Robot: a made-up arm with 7 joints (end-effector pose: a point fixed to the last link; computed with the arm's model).
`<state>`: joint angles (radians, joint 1 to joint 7).
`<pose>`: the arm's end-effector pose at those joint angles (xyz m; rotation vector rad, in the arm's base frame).
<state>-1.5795 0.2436 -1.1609 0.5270 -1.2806 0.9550 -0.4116</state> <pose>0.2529 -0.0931 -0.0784 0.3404 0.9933 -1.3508</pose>
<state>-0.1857 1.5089 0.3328 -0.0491 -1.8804 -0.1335 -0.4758</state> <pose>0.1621 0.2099 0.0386 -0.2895 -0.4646 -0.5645</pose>
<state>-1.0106 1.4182 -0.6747 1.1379 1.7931 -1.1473 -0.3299</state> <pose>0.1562 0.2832 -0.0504 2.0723 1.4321 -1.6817</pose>
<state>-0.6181 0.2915 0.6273 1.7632 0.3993 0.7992 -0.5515</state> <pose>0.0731 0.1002 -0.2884 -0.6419 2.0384 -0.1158</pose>
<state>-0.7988 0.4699 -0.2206 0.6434 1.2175 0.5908 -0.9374</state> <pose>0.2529 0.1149 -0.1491 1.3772 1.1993 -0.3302</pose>
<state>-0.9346 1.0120 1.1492 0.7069 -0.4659 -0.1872 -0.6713</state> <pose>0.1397 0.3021 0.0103 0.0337 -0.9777 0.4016</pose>
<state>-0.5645 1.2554 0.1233 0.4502 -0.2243 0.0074 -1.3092</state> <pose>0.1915 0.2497 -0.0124 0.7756 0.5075 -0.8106</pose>
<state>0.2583 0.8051 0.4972 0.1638 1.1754 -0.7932 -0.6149</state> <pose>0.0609 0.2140 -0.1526 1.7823 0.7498 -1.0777</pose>
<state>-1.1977 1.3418 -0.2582 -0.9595 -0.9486 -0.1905 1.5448</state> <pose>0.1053 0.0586 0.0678 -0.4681 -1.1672 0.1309</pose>
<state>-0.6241 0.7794 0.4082 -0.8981 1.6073 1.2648 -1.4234</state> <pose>0.0893 0.1485 0.0102 0.8110 0.1215 0.7127</pose>
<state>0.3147 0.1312 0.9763 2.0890 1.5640 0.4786 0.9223</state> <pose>-0.2044 0.0345 -0.2268 1.1559 2.2189 -0.5221</pose>
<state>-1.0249 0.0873 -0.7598 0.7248 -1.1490 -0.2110 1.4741</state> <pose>0.2498 -0.0730 -0.1487 -0.2669 0.4866 0.8322</pose>
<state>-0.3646 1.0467 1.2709 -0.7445 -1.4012 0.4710 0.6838</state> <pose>0.0679 0.1687 0.0575 -0.1831 -0.9847 0.4109</pose>
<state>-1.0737 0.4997 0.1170 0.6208 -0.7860 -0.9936 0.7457</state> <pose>0.2593 0.1243 -0.0297 -0.8525 -1.0678 0.8775</pose>
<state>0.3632 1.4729 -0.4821 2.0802 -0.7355 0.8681 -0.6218</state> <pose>-0.0965 0.2960 0.0472 0.1274 1.8888 2.1066</pose>
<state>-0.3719 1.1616 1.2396 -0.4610 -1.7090 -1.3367 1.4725</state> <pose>0.0084 0.2188 0.0585 -2.1960 -1.6570 0.3015</pose>
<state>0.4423 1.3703 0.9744 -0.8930 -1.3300 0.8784 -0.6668</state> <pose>0.0874 0.1490 -0.0067 0.3678 0.6319 -1.0516</pose>
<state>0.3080 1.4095 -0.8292 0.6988 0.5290 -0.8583 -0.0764</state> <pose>-0.0300 0.2581 -0.1507 1.1021 1.0659 -1.6486</pose>
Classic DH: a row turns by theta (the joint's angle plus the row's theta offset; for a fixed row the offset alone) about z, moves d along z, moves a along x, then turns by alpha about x. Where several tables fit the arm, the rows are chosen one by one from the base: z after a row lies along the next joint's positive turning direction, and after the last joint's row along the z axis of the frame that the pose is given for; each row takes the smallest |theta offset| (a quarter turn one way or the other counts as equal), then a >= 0, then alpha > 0; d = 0 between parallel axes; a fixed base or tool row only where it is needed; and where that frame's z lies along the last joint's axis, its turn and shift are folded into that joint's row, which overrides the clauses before.
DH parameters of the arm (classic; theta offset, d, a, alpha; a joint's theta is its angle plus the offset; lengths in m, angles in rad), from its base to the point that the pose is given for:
base (fixed): -0.071 0 0 -1.3004
joint 1: -1.3111 0.0292 -0.0106 -1.5708
joint 2: 1.2915 -0.0007 -0.006 1.5708
joint 3: 1.5708 -0.1813 0.0177 -1.5708
joint 4: 1.5708 0.001 0.0067 1.5708
joint 5: 0 0.0937 0.0003 -1.5708
joint 6: -1.5708 0 0.0485 1.5708
joint 7: 0 0 0 0

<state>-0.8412 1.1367 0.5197 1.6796 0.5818 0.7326 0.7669</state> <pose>0.1041 0.3008 -0.1138 1.0272 1.4575 1.6511</pose>
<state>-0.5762 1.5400 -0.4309 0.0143 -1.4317 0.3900 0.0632</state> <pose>0.1853 0.1948 -0.0383 0.1714 0.5003 -0.0742</pose>
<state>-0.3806 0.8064 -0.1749 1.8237 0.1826 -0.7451 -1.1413</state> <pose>0.0599 0.2500 -0.2184 0.2192 1.3833 -0.8920</pose>
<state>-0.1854 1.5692 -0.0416 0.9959 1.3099 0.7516 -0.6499</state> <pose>0.0944 0.3249 0.0253 1.9461 2.1506 1.0530</pose>
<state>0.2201 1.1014 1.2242 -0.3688 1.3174 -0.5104 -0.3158</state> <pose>0.0754 0.2148 0.0257 2.7280 0.2441 0.3304</pose>
